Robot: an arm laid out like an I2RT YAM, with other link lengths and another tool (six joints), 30 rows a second.
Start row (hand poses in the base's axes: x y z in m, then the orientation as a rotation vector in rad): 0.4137, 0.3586, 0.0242, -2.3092, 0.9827, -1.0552
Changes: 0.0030, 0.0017, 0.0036, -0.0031, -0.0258, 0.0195; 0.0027, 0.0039, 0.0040, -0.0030, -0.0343, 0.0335; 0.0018, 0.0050, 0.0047, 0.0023, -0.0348, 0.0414; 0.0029, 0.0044, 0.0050, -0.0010, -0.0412, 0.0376; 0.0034, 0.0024, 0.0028, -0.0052, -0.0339, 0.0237; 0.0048, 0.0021, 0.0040, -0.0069, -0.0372, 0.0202; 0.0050, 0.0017, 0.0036, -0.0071, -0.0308, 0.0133; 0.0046, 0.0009, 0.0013, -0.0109, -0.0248, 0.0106; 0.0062, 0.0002, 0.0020, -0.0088, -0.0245, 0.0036; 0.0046, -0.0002, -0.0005, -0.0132, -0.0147, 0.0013; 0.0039, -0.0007, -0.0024, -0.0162, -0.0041, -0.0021; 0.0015, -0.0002, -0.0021, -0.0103, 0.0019, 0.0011; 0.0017, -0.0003, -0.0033, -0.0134, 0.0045, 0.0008; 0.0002, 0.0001, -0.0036, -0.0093, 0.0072, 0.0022; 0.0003, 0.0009, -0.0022, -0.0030, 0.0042, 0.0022; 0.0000, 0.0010, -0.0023, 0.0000, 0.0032, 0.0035; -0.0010, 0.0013, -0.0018, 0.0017, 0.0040, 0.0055; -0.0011, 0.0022, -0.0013, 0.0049, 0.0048, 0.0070
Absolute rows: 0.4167, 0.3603, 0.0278, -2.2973, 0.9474, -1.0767; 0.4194, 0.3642, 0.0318, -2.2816, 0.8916, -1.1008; 0.4212, 0.3692, 0.0365, -2.2618, 0.8281, -1.1175; 0.4241, 0.3736, 0.0415, -2.2382, 0.7658, -1.1437; 0.4275, 0.3760, 0.0443, -2.2205, 0.7216, -1.1706; 0.4323, 0.3781, 0.0483, -2.2007, 0.6796, -1.2030; 0.4373, 0.3798, 0.0519, -2.1846, 0.6482, -1.2319; 0.4419, 0.3807, 0.0532, -2.1755, 0.6205, -1.2579; 0.4481, 0.3809, 0.0552, -2.1642, 0.6020, -1.2858; 0.4527, 0.3807, 0.0547, -2.1636, 0.5877, -1.3074; 0.4566, 0.3800, 0.0523, -2.1734, 0.5798, -1.3217; 0.4581, 0.3798, 0.0502, -2.1832, 0.5737, -1.3250; 0.4598, 0.3795, 0.0469, -2.1975, 0.5672, -1.3275; 0.4600, 0.3796, 0.0433, -2.2106, 0.5622, -1.3242; 0.4603, 0.3805, 0.0411, -2.2163, 0.5595, -1.3204; 0.4603, 0.3815, 0.0388, -2.2188, 0.5566, -1.3153; 0.4593, 0.3828, 0.0370, -2.2205, 0.5525, -1.3074; 0.4582, 0.3850, 0.0357, -2.2202, 0.5487, -1.2962
